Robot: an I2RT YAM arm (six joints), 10 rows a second.
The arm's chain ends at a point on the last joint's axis. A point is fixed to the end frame.
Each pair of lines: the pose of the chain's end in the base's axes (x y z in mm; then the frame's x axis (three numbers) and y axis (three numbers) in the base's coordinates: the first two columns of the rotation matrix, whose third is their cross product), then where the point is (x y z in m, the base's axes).
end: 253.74 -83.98 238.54 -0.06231 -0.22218 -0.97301 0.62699 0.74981 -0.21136
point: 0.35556 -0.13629 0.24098
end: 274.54 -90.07 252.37 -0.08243 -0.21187 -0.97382 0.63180 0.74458 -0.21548
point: 0.37577 -0.14358 0.25246
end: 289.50 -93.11 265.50 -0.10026 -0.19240 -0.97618 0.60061 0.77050 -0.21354
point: 0.39245 -0.14310 0.26181
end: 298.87 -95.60 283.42 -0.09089 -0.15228 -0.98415 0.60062 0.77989 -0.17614
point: 0.40197 -0.14518 0.27862
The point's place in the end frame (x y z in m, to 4 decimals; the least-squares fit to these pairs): 0.0029 0.0241 0.1119
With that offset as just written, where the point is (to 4 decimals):
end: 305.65 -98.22 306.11 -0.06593 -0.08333 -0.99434 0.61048 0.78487 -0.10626
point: 0.4085 -0.1483 0.3006
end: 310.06 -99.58 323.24 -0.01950 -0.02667 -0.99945 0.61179 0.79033 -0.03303
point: 0.4132 -0.1491 0.3196
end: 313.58 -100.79 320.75 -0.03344 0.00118 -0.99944 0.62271 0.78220 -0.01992
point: 0.4160 -0.1517 0.3144
